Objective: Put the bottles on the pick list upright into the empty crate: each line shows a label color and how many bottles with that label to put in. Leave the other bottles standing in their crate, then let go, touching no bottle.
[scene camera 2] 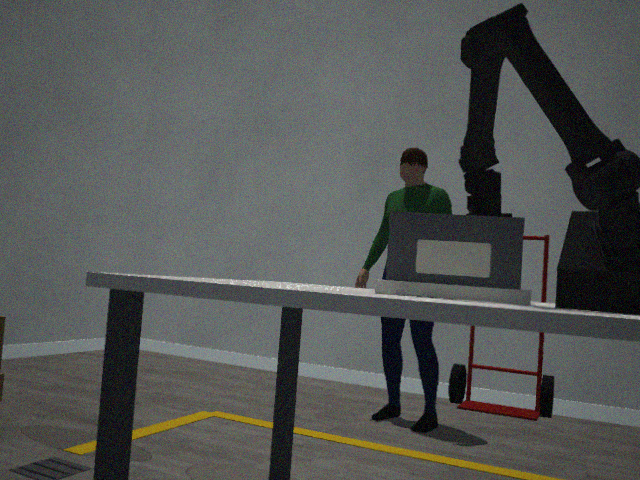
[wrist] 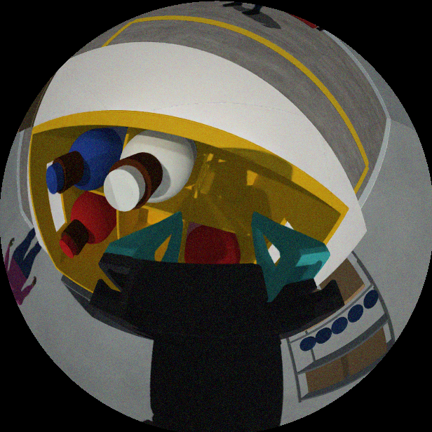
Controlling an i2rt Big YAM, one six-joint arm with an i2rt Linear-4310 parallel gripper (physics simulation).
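Seen in the pictures: arm's base at its link origin: (scene camera 2: 620, 240).
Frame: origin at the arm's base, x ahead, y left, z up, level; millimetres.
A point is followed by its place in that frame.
A yellow crate with dividers (wrist: 195, 125) fills the middle of the wrist view. In it stand a blue bottle (wrist: 102, 157) at the upper left, a white bottle (wrist: 175, 160) beside it, and a red bottle (wrist: 95, 217) below the blue one. Another red bottle (wrist: 212, 245) is between my gripper's spread fingers, its neck and cap hidden by the gripper body. My gripper (wrist: 216, 217) is open, its teal fingers low over the crate. In scene camera 2 the fingers are hidden behind a grey box-like object (scene camera 2: 454, 227) @[x 316, y 6, z 11 mm] with a pale rectangle. I cannot make out the pick list.
The white table (scene camera 2: 232, 294) @[x 671, y 282, z -155 mm] (wrist: 165, 75) carries the grey object on a pale base (scene camera 2: 449, 292) @[x 317, y 17, z -123 mm]. A person in green (scene camera 2: 413, 198) and a red hand truck (scene camera 2: 545, 268) stand behind the table. A shelf unit shows at the lower right of the wrist view.
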